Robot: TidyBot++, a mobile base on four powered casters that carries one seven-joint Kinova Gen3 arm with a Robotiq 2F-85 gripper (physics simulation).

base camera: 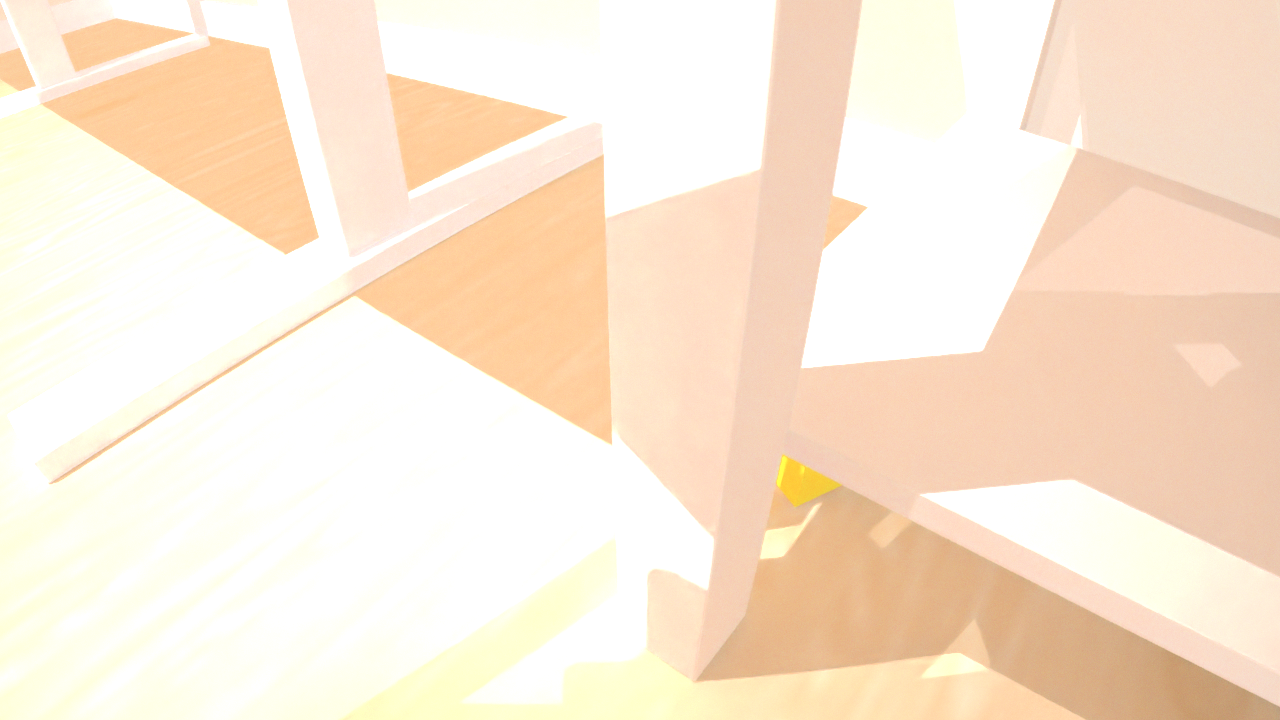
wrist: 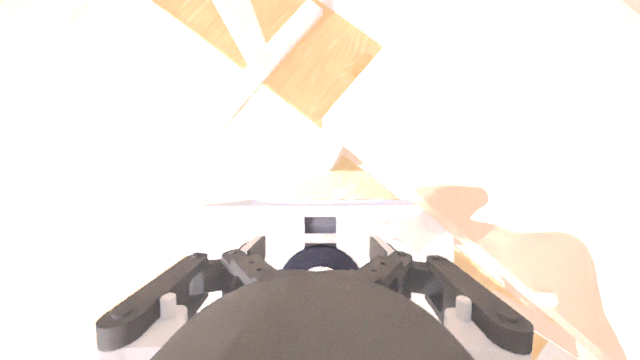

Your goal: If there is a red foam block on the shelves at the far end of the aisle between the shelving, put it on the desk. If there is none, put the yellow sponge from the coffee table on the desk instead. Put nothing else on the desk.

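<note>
A bright yellow block-like thing shows in part in the base camera view, low and right of centre. It lies on the wood-coloured surface behind a pale upright panel and under the edge of a pale board, which hide the rest of it; I cannot tell for sure that it is the sponge. My gripper is open, its fingers wide apart with nothing between them. The gripper does not show in the base camera view. No red foam block shows in either view. I cannot make out the desk or the coffee table for certain.
The pale upright panel stands near the middle of the base camera view. The pale board extends to its right. A white post rises from a long white foot bar on the left. Strong glare hides much in both views.
</note>
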